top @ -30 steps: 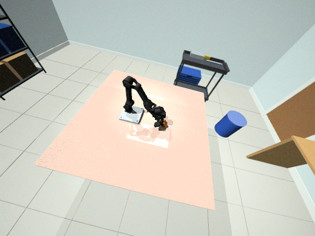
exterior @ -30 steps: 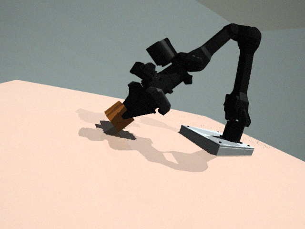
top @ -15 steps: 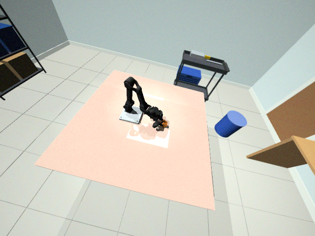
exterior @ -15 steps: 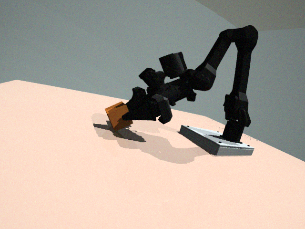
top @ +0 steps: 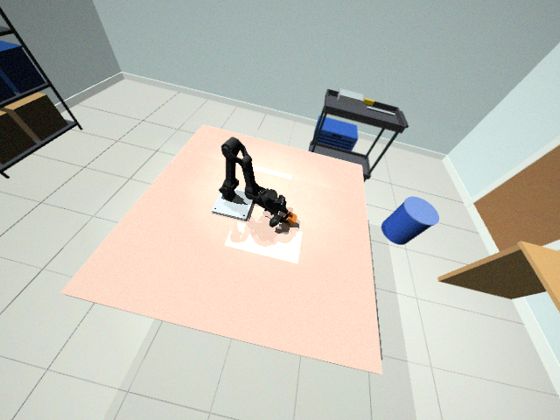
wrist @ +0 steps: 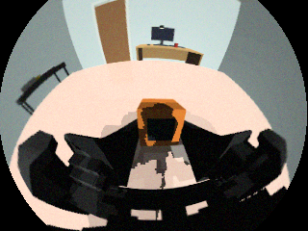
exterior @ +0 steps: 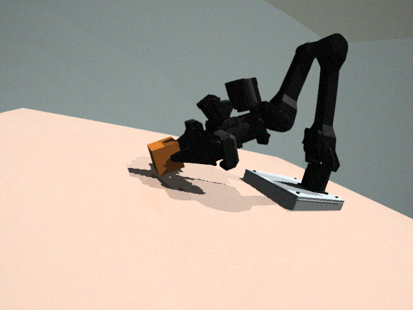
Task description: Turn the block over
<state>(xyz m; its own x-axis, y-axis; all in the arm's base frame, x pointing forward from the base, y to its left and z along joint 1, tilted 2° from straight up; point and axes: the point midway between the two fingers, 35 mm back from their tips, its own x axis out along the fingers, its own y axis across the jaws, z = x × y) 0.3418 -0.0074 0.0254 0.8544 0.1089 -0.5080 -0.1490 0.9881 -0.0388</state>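
Right now my gripper tip is 1 cm past the orange block.
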